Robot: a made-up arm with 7 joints. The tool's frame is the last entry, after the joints. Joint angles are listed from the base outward. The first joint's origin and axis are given. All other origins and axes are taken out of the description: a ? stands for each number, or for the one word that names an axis. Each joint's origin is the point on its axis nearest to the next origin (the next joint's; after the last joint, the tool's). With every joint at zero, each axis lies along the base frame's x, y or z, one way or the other. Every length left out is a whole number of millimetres.
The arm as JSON. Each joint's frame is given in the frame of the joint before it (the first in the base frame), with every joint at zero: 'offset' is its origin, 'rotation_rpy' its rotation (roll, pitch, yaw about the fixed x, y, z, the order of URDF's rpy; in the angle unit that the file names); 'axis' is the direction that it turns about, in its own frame. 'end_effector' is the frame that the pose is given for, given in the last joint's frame.
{
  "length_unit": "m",
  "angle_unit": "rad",
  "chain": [
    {
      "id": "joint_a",
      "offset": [
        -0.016,
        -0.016,
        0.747
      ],
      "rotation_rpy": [
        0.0,
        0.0,
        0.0
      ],
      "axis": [
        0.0,
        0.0,
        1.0
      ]
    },
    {
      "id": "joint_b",
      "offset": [
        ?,
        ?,
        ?
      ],
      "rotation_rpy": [
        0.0,
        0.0,
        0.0
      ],
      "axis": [
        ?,
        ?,
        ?
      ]
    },
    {
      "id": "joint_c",
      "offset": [
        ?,
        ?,
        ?
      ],
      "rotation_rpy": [
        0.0,
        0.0,
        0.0
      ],
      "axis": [
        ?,
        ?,
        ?
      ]
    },
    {
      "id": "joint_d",
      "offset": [
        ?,
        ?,
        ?
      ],
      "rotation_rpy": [
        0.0,
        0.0,
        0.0
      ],
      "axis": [
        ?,
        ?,
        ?
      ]
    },
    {
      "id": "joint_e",
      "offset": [
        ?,
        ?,
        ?
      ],
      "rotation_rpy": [
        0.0,
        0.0,
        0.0
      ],
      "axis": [
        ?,
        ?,
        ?
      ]
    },
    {
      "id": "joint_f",
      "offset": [
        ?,
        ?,
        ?
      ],
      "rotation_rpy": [
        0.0,
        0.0,
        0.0
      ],
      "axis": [
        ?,
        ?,
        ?
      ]
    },
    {
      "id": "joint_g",
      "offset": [
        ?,
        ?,
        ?
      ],
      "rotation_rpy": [
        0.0,
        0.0,
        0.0
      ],
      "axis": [
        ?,
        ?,
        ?
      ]
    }
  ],
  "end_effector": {
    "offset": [
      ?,
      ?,
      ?
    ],
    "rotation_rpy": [
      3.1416,
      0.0,
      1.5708
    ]
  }
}
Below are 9 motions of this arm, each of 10 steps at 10 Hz.
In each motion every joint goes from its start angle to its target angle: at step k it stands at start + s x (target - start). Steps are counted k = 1, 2, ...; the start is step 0. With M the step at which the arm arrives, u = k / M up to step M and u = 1 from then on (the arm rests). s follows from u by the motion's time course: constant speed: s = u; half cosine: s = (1 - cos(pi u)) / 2; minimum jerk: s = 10 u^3 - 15 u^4 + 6 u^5.
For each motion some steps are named. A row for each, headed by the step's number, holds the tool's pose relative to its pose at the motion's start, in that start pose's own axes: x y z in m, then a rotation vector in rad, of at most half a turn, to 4 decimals.
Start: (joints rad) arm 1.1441 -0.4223 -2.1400 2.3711 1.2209 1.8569 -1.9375
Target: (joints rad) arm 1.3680 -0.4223 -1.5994 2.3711 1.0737 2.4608 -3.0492
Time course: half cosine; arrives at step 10
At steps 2, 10:
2: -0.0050 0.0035 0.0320 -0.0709 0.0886 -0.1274
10: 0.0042 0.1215 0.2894 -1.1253 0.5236 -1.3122

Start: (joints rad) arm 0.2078 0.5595 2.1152 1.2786 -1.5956 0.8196 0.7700
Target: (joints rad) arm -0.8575 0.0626 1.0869 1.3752 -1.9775 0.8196 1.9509
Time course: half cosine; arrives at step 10
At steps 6, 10:
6: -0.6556 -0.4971 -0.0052 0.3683 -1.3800 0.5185
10: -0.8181 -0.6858 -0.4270 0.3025 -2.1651 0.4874

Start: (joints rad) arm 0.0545 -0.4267 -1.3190 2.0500 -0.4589 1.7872 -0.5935
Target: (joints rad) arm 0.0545 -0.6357 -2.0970 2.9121 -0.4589 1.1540 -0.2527
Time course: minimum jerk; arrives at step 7
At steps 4, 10:
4: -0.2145 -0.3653 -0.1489 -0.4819 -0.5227 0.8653
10: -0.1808 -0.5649 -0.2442 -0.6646 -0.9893 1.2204

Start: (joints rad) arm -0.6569 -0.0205 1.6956 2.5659 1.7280 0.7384 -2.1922
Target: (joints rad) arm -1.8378 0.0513 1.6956 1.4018 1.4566 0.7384 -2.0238
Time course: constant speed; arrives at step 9
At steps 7, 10:
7: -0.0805 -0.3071 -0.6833 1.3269 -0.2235 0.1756
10: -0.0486 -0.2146 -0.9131 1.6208 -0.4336 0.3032

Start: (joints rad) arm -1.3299 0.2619 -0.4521 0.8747 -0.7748 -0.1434 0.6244
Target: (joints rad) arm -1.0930 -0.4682 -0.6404 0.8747 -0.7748 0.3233 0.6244
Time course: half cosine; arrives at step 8
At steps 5, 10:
5: -0.0423 0.1514 -0.1913 -0.1982 -0.0642 0.1672
10: -0.0752 0.1801 -0.2778 -0.2536 -0.0402 0.2793

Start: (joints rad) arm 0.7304 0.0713 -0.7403 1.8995 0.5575 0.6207 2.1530
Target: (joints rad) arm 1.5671 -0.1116 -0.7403 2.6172 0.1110 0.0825 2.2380
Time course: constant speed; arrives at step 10
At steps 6, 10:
6: -0.0935 -0.2791 -0.3180 0.7948 0.1895 -0.1518
10: -0.0465 -0.2724 -0.5603 1.3110 0.3499 0.0192

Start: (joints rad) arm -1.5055 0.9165 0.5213 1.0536 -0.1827 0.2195 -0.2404
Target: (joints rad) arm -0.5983 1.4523 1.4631 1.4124 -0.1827 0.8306 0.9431
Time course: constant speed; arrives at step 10
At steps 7, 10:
7: 0.7230 -0.1651 0.0093 0.7708 0.4705 -0.0132
10: 0.9073 -0.3401 -0.1076 1.2094 0.4244 -0.0125

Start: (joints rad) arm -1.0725 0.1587 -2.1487 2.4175 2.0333 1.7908 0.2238
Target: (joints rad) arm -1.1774 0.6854 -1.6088 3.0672 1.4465 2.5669 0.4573
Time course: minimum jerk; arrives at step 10
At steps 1, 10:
1: 0.0020 -0.0015 0.0073 0.0133 -0.0089 -0.0015
10: 0.0069 -0.3936 0.5806 1.1968 -1.1464 -0.1673

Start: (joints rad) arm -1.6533 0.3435 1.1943 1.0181 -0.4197 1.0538 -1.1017
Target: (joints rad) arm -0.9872 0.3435 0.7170 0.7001 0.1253 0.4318 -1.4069
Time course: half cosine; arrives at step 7
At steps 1, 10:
1: 0.0052 0.0111 0.0112 -0.0252 0.0030 -0.0173
10: 0.1520 0.1366 0.2012 -0.3261 -0.0266 -0.1275

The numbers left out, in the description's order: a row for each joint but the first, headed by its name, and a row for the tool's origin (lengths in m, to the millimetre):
joint_b: xyz 0.014 0.031 0.0, axis 0.0 1.0 0.0
joint_c: xyz -0.026 0.0 0.333, axis 0.0 0.0 1.0
joint_d: xyz 0.061 -0.009 0.0, axis 0.0 -1.0 0.0
joint_e: xyz 0.101 0.0 -0.545, axis 0.0 0.0 -1.0
joint_f: xyz 0.005 -0.006 0.0, axis 0.0 1.0 0.0
joint_g: xyz 0.057 0.0 -0.087, axis 0.0 0.0 -1.0
tool: xyz -0.006 0.027 0.0

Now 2 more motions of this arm.
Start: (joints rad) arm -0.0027 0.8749 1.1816 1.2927 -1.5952 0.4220 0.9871
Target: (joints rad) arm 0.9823 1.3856 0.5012 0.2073 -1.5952 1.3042 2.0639
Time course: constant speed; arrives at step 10
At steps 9, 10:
9: 0.1771 -0.8872 -0.3786 1.2594 -0.5868 -0.6281
10: 0.1124 -0.9062 -0.4692 1.2573 -0.6926 -0.8038

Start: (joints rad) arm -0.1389 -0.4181 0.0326 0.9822 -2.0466 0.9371 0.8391
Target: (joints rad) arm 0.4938 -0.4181 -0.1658 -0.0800 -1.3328 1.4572 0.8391
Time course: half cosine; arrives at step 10
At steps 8, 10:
8: 0.3193 -0.3591 -0.4118 0.4555 0.5353 -0.6657
10: 0.3168 -0.4190 -0.4475 0.4906 0.5353 -0.7845

